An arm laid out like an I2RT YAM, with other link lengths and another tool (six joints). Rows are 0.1 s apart.
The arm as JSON. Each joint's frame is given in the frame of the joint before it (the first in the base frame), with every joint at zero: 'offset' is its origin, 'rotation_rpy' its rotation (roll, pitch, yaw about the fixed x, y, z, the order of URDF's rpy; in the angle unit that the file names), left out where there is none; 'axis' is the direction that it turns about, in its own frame. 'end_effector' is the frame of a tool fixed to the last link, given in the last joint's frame.
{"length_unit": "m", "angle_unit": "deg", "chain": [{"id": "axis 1", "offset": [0.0, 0.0, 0.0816], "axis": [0.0, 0.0, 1.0]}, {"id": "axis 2", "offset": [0.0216, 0.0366, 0.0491], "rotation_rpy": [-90.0, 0.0, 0.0], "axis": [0.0, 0.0, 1.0]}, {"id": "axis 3", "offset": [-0.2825, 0.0, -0.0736], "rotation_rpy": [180.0, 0.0, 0.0], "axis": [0.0, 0.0, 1.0]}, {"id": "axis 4", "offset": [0.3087, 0.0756, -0.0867], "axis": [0.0, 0.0, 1.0]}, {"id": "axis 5", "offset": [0.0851, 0.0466, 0.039], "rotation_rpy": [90.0, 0.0, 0.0], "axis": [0.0, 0.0, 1.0]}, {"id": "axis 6", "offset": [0.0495, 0.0, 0.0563], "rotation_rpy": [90.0, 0.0, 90.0], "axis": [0.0, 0.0, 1.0]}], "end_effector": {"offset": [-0.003, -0.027, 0.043], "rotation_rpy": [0.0, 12.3, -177.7]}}
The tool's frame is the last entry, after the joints.
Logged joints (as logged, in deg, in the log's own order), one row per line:
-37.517, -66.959, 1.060, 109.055, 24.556, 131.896
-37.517, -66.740, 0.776, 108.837, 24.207, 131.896
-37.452, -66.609, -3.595, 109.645, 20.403, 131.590
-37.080, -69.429, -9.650, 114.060, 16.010, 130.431
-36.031, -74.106, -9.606, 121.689, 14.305, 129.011
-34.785, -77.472, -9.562, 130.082, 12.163, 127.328
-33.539, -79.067, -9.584, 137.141, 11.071, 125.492
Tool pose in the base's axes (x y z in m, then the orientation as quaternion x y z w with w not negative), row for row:
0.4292, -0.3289, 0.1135, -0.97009, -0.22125, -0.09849, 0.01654
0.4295, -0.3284, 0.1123, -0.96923, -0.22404, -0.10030, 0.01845
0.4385, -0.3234, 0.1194, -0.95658, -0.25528, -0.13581, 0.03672
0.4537, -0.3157, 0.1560, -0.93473, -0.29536, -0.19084, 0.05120
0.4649, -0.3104, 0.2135, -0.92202, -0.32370, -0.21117, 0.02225
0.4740, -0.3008, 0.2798, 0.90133, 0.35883, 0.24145, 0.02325
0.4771, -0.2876, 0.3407, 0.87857, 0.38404, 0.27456, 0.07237
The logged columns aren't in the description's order. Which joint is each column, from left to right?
Columns, left to right: axis 1, axis 4, axis 5, axis 3, axis 6, axis 2.
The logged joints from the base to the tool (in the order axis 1, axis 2, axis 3, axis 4, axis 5, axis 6), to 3 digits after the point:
-37.517, 131.896, 109.055, -66.959, 1.060, 24.556
-37.517, 131.896, 108.837, -66.740, 0.776, 24.207
-37.452, 131.590, 109.645, -66.609, -3.595, 20.403
-37.080, 130.431, 114.060, -69.429, -9.650, 16.010
-36.031, 129.011, 121.689, -74.106, -9.606, 14.305
-34.785, 127.328, 130.082, -77.472, -9.562, 12.163
-33.539, 125.492, 137.141, -79.067, -9.584, 11.071

